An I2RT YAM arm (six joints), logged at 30 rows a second.
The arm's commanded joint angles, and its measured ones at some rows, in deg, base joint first. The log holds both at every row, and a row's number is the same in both.
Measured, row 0:
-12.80, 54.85, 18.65, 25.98, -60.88, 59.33
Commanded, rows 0 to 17:
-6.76, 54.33, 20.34, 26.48, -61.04, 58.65
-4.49, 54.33, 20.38, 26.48, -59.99, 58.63
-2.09, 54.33, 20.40, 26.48, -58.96, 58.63
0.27, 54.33, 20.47, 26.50, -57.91, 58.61
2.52, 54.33, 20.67, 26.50, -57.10, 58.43
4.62, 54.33, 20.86, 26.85, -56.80, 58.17
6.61, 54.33, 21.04, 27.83, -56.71, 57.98
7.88, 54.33, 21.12, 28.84, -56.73, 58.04
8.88, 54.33, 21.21, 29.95, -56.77, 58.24
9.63, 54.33, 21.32, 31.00, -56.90, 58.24
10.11, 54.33, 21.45, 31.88, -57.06, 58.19
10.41, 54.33, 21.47, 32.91, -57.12, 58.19
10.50, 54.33, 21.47, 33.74, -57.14, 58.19
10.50, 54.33, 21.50, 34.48, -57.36, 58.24
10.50, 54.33, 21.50, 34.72, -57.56, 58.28
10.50, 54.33, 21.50, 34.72, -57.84, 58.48
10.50, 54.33, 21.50, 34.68, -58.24, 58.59
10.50, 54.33, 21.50, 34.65, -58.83, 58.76
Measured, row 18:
10.22, 54.85, 19.51, 34.06, -58.08, 58.65
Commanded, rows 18 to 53:
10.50, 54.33, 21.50, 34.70, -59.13, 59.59
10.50, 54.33, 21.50, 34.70, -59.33, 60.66
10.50, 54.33, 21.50, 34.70, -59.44, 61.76
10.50, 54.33, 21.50, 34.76, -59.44, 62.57
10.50, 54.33, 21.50, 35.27, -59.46, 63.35
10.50, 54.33, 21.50, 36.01, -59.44, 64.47
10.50, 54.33, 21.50, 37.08, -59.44, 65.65
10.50, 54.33, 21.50, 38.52, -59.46, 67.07
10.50, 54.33, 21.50, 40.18, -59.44, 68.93
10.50, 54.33, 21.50, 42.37, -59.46, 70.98
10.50, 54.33, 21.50, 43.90, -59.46, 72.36
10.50, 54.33, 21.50, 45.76, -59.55, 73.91
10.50, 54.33, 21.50, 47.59, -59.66, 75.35
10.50, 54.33, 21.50, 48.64, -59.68, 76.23
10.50, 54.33, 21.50, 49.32, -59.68, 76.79
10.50, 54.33, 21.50, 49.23, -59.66, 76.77
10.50, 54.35, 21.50, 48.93, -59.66, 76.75
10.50, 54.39, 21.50, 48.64, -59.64, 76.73
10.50, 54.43, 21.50, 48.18, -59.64, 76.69
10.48, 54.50, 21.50, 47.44, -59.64, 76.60
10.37, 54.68, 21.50, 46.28, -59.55, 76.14
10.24, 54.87, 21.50, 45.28, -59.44, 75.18
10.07, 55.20, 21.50, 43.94, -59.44, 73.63
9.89, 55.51, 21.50, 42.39, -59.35, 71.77
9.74, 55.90, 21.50, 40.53, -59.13, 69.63
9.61, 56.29, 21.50, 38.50, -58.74, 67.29
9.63, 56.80, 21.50, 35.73, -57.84, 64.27
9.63, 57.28, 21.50, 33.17, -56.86, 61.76
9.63, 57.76, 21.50, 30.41, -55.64, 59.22
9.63, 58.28, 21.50, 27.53, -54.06, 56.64
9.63, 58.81, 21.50, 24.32, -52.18, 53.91
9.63, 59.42, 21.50, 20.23, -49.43, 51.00
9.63, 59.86, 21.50, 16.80, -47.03, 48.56
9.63, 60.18, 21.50, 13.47, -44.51, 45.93
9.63, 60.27, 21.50, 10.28, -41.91, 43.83
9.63, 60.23, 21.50, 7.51, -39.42, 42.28
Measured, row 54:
9.78, 60.12, 20.95, 10.61, -48.82, 52.82
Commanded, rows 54 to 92:
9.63, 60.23, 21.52, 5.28, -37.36, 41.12
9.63, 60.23, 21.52, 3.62, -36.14, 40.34
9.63, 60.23, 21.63, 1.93, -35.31, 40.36
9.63, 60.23, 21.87, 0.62, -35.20, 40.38
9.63, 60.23, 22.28, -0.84, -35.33, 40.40
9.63, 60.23, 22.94, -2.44, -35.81, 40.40
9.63, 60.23, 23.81, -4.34, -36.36, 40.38
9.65, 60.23, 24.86, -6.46, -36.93, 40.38
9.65, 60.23, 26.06, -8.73, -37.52, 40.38
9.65, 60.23, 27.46, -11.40, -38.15, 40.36
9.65, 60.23, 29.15, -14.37, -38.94, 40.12
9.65, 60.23, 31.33, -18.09, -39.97, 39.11
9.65, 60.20, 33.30, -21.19, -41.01, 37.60
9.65, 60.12, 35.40, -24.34, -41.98, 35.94
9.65, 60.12, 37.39, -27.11, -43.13, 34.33
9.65, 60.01, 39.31, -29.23, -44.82, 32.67
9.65, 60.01, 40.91, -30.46, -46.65, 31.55
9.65, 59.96, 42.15, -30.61, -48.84, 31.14
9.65, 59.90, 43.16, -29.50, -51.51, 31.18
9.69, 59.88, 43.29, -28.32, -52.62, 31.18
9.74, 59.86, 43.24, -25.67, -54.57, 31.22
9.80, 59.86, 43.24, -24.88, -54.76, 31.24
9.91, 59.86, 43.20, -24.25, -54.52, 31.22
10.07, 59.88, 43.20, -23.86, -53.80, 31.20
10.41, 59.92, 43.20, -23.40, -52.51, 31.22
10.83, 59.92, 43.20, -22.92, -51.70, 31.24
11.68, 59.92, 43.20, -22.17, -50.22, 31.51
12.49, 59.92, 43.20, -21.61, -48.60, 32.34
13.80, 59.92, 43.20, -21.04, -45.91, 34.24
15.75, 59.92, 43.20, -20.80, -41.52, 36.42
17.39, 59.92, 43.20, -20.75, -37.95, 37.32
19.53, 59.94, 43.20, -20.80, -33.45, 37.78
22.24, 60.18, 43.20, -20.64, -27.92, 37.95
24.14, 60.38, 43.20, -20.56, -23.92, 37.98
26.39, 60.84, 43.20, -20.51, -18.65, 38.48
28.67, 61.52, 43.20, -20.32, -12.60, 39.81
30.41, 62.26, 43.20, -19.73, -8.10, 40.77
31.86, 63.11, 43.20, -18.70, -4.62, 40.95
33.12, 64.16, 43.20, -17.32, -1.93, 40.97
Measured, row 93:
29.98, 61.95, 42.37, -19.09, -20.34, 38.57
